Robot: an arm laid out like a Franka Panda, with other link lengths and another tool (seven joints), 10 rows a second.
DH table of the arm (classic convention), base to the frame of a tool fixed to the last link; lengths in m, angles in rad. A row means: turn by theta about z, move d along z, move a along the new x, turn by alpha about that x. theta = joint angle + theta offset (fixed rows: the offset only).
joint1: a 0, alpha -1.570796, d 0.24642, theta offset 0
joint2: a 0, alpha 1.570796, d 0, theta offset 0
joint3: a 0.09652, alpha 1.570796, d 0.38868, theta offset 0
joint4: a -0.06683, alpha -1.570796, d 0, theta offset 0
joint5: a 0, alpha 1.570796, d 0.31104, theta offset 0
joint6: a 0.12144, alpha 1.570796, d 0, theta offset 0
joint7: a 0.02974, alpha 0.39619, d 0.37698, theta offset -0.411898
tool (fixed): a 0, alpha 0, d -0.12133, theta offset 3.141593
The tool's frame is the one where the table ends.
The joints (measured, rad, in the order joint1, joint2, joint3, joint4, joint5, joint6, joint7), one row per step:
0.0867, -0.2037, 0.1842, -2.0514, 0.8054, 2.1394, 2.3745
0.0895, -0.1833, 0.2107, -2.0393, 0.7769, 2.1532, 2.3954
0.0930, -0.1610, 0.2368, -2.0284, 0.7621, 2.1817, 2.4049
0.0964, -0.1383, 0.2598, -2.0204, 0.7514, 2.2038, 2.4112
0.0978, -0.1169, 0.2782, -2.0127, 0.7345, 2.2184, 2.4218
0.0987, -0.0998, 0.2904, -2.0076, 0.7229, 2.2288, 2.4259
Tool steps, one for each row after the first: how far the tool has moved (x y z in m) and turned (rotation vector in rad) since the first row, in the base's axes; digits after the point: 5 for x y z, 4 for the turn. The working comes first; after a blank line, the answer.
Tool pose at each row, in the base's axes (x y z in m, rotation vector in rad; the steps are taken from these numbers as rounded here):
0.43497, 0.25952, 0.43338, -2.4617, -1.2664, -1.0788
0.43678, 0.26998, 0.42723, -2.4698, -1.3011, -1.0605
0.44193, 0.28128, 0.42234, -2.4701, -1.3249, -1.0649
0.44548, 0.29200, 0.41586, -2.4668, -1.3463, -1.0608
0.44854, 0.29956, 0.40886, -2.4696, -1.3661, -1.0485
0.45112, 0.30446, 0.40280, -2.4699, -1.3820, -1.0394

0.00181, 0.01046, -0.00615, -0.0258, 0.0040, 0.0127
0.00696, 0.02176, -0.01104, -0.0399, -0.0047, 0.0212
0.01051, 0.03248, -0.01752, -0.0501, -0.0066, 0.0322
0.01357, 0.04004, -0.02452, -0.0639, -0.0031, 0.0405
0.01615, 0.04494, -0.03058, -0.0736, -0.0007, 0.0480

